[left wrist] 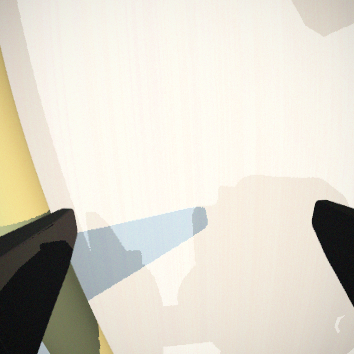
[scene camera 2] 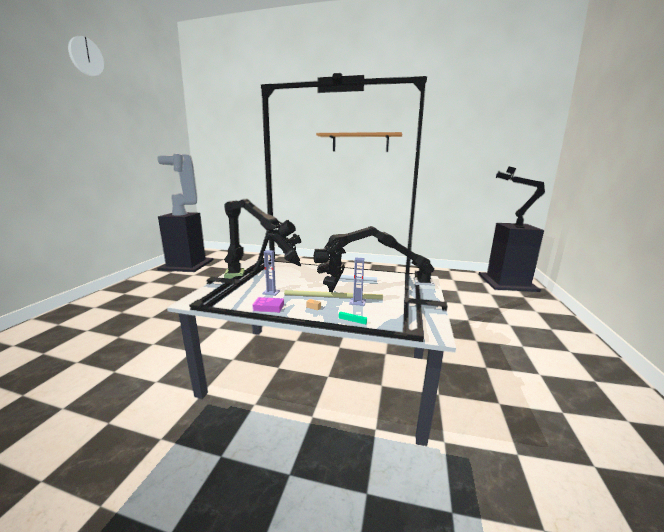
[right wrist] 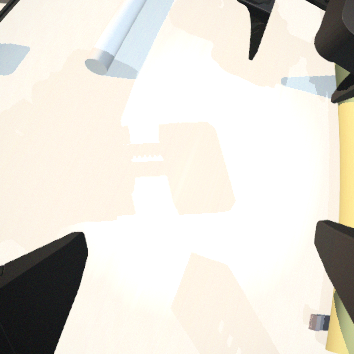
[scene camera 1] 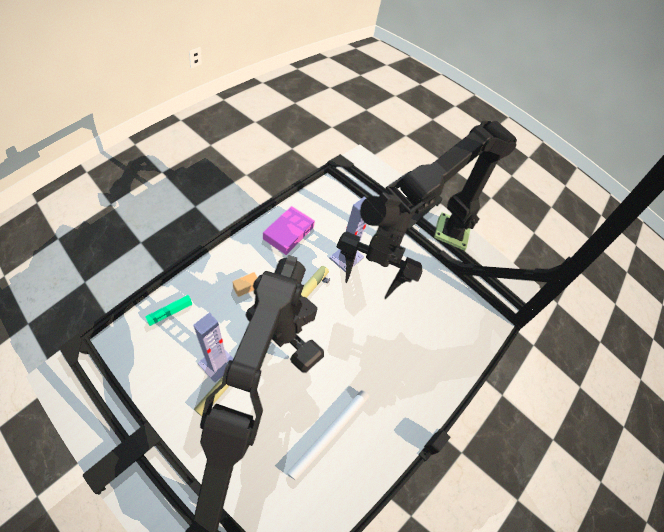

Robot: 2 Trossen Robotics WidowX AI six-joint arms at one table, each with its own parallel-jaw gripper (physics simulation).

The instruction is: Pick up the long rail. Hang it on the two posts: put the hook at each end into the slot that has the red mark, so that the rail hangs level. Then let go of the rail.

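Places are measured from the left arm's base along level axes (x ahead, y left, z up), in millimetres.
Where they show: left gripper, fingertip midpoint: (left wrist: 197, 217) (scene camera 2: 333, 288) (right wrist: 292, 78) (scene camera 1: 288, 350); right gripper, fingertip midpoint: (scene camera 2: 300, 263) (right wrist: 201, 238) (scene camera 1: 365, 290); left arm's base at its link origin: (scene camera 2: 423, 280); right arm's base at its link origin: (scene camera 2: 234, 271) (scene camera 1: 454, 229).
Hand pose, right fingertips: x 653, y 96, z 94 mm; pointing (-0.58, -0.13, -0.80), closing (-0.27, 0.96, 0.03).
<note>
Things, the pixels of their top centre, and the offset from my right fingertips. "*": a spot on its surface instead.
- long yellow rail at its top centre: (left wrist: 43, 279) (right wrist: 349, 83) (scene camera 1: 267, 336) (scene camera 2: 333, 291) 188 mm back, 118 mm left, 96 mm down
- small dark hook at a spot on its surface: (right wrist: 319, 322) (scene camera 1: 327, 279) * 30 mm ahead, 108 mm left, 108 mm down
- magenta block at its top centre: (scene camera 1: 289, 226) (scene camera 2: 268, 301) 84 mm ahead, 278 mm left, 92 mm down
- orange block at its top centre: (scene camera 1: 246, 281) (scene camera 2: 313, 301) 115 mm back, 249 mm left, 92 mm down
- green bar at its top centre: (scene camera 1: 168, 308) (scene camera 2: 352, 315) 294 mm back, 343 mm left, 97 mm down
- white cylinder at its top centre: (scene camera 1: 330, 433) (scene camera 2: 354, 275) 279 mm back, 126 mm right, 97 mm down
The long yellow rail (scene camera 1: 314, 281) (scene camera 2: 310, 294) (left wrist: 15, 165) (right wrist: 347, 165) lies on the table, partly hidden by the left arm in scene camera 1. A small dark hook (scene camera 1: 325, 279) (right wrist: 319, 322) shows near one end. Two lilac posts stand upright with red marks: one post (scene camera 1: 206, 326) (scene camera 2: 358, 288) near the green block, the other post (scene camera 1: 357, 221) (scene camera 2: 269, 279) near the magenta block. My left gripper (left wrist: 197, 217) (scene camera 2: 331, 287) is open and low, beside the rail; its fingertips are hidden in scene camera 1. My right gripper (scene camera 1: 366, 289) (right wrist: 201, 238) is open and empty above the table, beside the rail's hooked end.
A magenta block (scene camera 1: 285, 232) (scene camera 2: 268, 304), an orange block (scene camera 1: 242, 285) (scene camera 2: 313, 304) and a green bar (scene camera 1: 169, 310) (scene camera 2: 353, 318) lie on the rail's far side in scene camera 1. A white cylinder (scene camera 1: 327, 435) (right wrist: 120, 35) lies on the opposite side. A black frame borders the table.
</note>
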